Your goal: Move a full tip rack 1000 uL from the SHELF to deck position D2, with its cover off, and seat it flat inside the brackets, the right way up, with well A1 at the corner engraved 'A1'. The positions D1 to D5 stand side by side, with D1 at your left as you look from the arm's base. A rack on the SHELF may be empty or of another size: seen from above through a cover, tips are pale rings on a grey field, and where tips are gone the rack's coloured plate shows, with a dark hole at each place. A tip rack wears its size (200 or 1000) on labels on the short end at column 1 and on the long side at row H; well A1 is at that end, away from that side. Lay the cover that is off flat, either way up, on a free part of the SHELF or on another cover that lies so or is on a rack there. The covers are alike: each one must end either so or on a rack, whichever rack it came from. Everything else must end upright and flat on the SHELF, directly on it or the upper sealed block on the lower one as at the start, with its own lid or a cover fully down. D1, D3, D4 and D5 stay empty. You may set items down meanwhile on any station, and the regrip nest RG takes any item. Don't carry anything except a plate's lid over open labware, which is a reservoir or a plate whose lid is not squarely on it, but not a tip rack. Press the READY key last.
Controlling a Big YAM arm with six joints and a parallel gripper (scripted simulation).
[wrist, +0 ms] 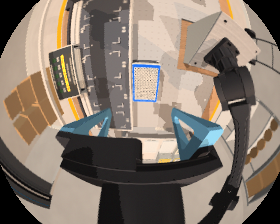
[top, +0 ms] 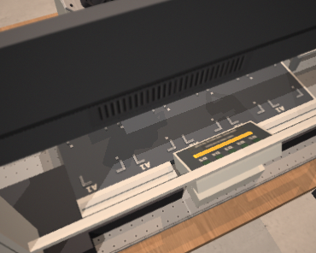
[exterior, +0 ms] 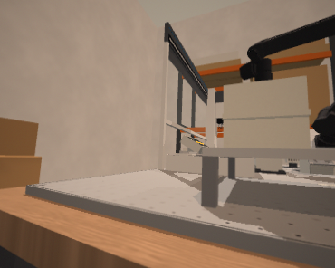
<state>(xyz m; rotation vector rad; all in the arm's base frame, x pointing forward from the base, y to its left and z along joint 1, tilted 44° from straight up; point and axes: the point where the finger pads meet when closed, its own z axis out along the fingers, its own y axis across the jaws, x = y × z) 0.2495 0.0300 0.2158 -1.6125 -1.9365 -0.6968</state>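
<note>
Now: the blue tip rack 19 cm below my hand. Also, from my hand: green key (14 cm behind, 46 cm to the right, 19 cm below); then clear rack cover (40 cm to the left, 19 cm below); then frame post (30 cm ahead, 30 cm to the left, 3 cm below).
</note>
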